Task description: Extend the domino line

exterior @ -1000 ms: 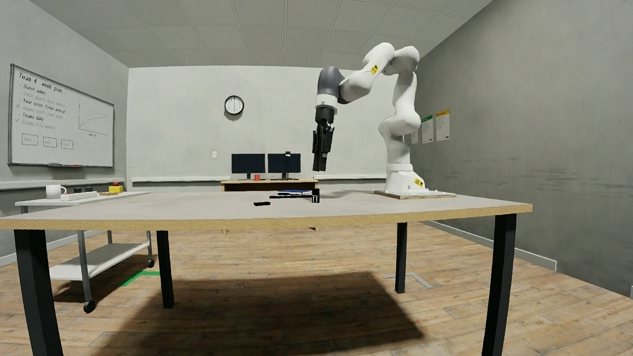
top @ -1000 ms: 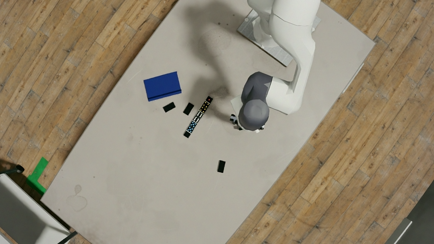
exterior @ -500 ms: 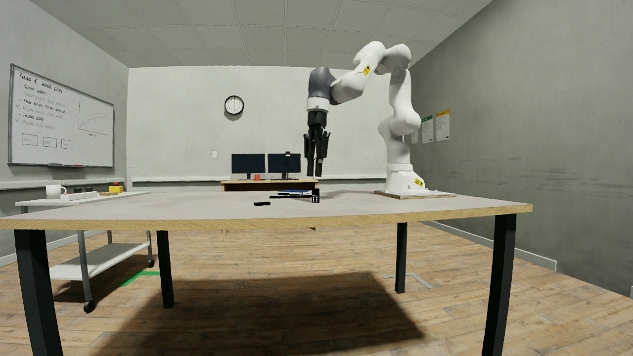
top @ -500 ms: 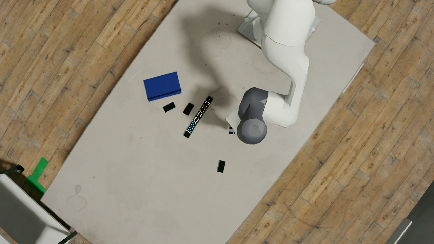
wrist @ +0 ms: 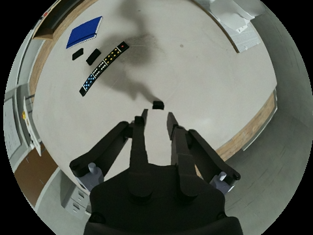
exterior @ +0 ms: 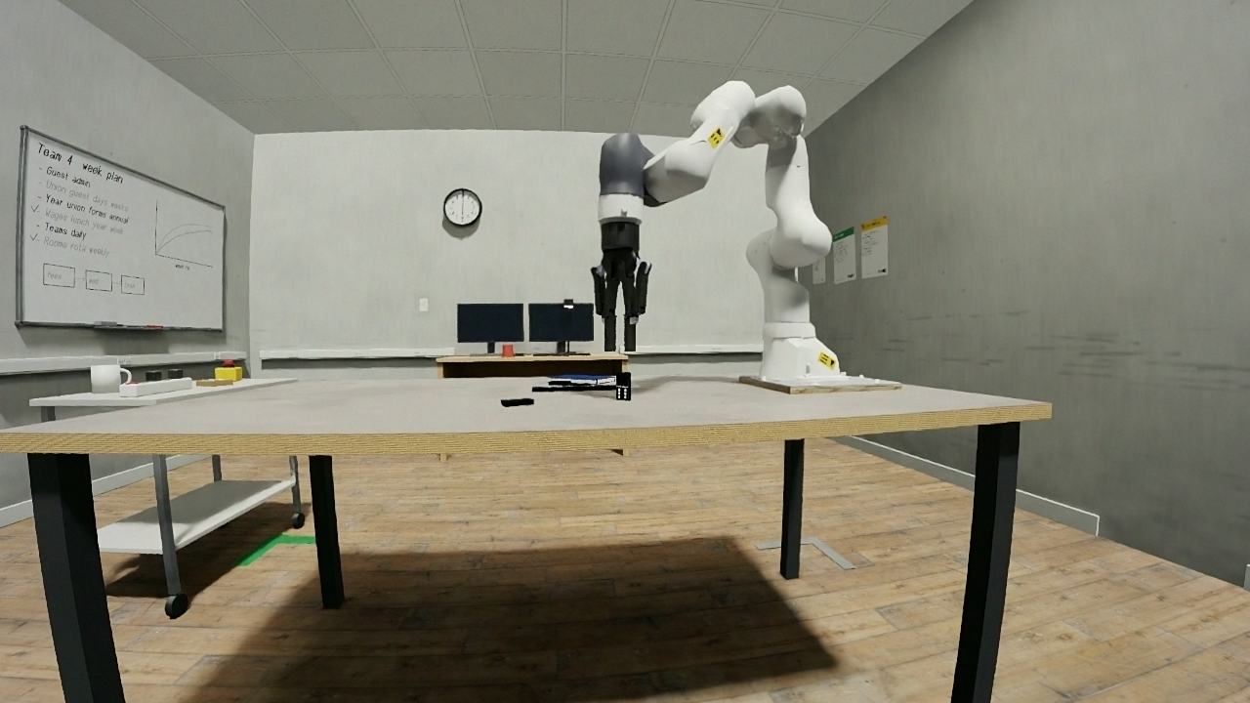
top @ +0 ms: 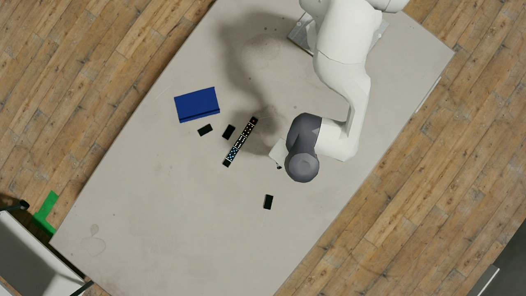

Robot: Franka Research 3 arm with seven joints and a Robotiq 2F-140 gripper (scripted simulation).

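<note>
The domino is 10 mm behind my hand, 10 mm to the right of it and 100 mm below it. Also, from my hand: blue book: 70 mm ahead, 430 mm to the right, 120 mm below.
</note>
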